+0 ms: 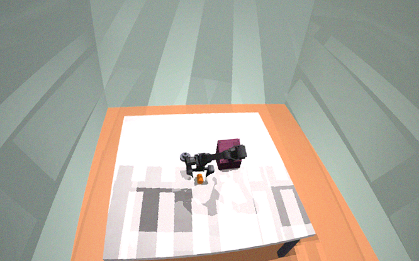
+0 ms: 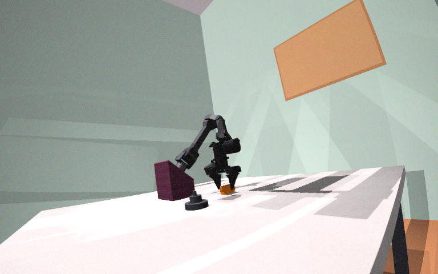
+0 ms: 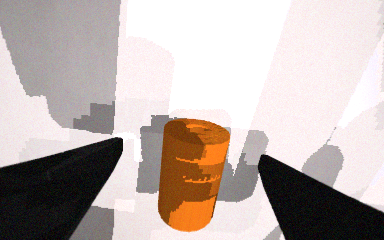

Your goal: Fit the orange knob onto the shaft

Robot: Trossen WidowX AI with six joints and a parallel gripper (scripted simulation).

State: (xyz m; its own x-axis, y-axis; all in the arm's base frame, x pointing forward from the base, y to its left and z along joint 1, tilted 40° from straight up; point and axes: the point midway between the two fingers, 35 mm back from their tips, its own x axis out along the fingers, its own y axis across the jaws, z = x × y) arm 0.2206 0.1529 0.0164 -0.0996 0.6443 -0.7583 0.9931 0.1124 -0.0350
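Right now my gripper tip is 1 cm to the right of the orange knob. Also, from my gripper tip: pedestal (10 cm ahead, 20 cm to the right, 1 cm above).
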